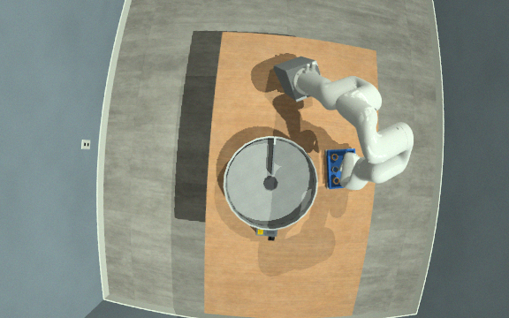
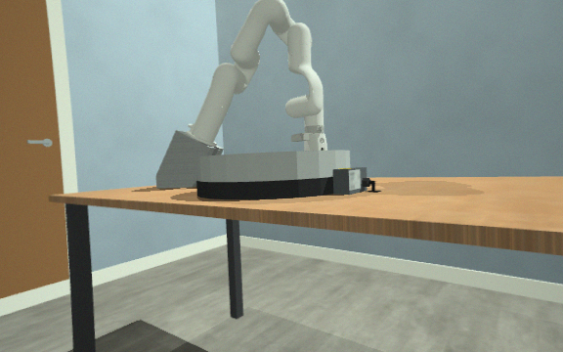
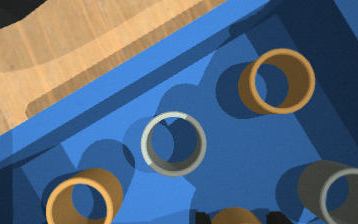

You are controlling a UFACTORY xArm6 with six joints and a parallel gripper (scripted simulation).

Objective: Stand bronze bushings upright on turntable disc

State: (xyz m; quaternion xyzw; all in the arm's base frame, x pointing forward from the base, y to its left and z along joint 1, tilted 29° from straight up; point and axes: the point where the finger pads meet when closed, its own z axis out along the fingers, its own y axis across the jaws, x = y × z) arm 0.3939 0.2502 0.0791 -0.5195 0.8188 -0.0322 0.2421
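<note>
My gripper is now 30 mm to the left of the blue crate and 10 mm above it. Round my hand: grey turntable disc 380 mm to the right, 100 mm ahead, 20 mm above.
</note>
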